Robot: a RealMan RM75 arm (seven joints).
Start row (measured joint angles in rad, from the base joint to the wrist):
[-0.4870 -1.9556 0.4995 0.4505 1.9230 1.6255 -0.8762]
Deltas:
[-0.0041 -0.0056 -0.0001 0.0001 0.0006 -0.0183 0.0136]
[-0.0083 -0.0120 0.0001 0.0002 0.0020 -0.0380 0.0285]
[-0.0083 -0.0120 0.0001 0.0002 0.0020 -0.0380 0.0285]
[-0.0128 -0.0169 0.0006 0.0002 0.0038 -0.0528 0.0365]
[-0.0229 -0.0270 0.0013 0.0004 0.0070 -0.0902 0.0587]
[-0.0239 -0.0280 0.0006 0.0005 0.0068 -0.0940 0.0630]
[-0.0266 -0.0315 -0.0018 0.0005 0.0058 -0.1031 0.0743]
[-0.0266 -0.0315 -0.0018 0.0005 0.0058 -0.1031 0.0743]
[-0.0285 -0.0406 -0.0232 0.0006 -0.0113 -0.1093 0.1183]
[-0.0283 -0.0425 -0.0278 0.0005 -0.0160 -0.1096 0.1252]
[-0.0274 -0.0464 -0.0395 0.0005 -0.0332 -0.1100 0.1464]
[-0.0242 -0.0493 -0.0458 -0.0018 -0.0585 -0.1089 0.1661]
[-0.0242 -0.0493 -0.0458 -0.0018 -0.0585 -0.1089 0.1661]
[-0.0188 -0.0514 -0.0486 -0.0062 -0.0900 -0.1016 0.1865]
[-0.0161 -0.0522 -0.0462 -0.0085 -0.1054 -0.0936 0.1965]
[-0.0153 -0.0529 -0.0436 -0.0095 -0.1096 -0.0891 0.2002]
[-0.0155 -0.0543 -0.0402 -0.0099 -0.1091 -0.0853 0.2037]
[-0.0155 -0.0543 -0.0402 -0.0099 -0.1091 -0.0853 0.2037]
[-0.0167 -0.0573 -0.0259 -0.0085 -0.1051 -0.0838 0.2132]
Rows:
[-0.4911 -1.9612 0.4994 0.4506 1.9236 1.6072 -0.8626]
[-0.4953 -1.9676 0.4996 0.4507 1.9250 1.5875 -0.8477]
[-0.4953 -1.9676 0.4996 0.4507 1.9250 1.5875 -0.8477]
[-0.4998 -1.9725 0.5001 0.4507 1.9268 1.5727 -0.8397]
[-0.5099 -1.9826 0.5008 0.4509 1.9300 1.5353 -0.8175]
[-0.5109 -1.9836 0.5001 0.4510 1.9298 1.5315 -0.8132]
[-0.5136 -1.9871 0.4977 0.4510 1.9288 1.5224 -0.8019]
[-0.5136 -1.9871 0.4977 0.4510 1.9288 1.5224 -0.8019]
[-0.5155 -1.9962 0.4763 0.4511 1.9117 1.5162 -0.7579]
[-0.5153 -1.9981 0.4717 0.4510 1.9070 1.5159 -0.7510]
[-0.5144 -2.0020 0.4600 0.4510 1.8898 1.5155 -0.7298]
[-0.5112 -2.0049 0.4537 0.4487 1.8645 1.5166 -0.7101]
[-0.5112 -2.0049 0.4537 0.4487 1.8645 1.5166 -0.7101]
[-0.5058 -2.0070 0.4509 0.4443 1.8330 1.5239 -0.6897]
[-0.5031 -2.0078 0.4533 0.4420 1.8176 1.5319 -0.6797]
[-0.5023 -2.0085 0.4559 0.4410 1.8134 1.5364 -0.6760]
[-0.5025 -2.0099 0.4593 0.4406 1.8139 1.5402 -0.6725]
[-0.5025 -2.0099 0.4593 0.4406 1.8139 1.5402 -0.6725]
[-0.5037 -2.0129 0.4736 0.4420 1.8179 1.5417 -0.6630]

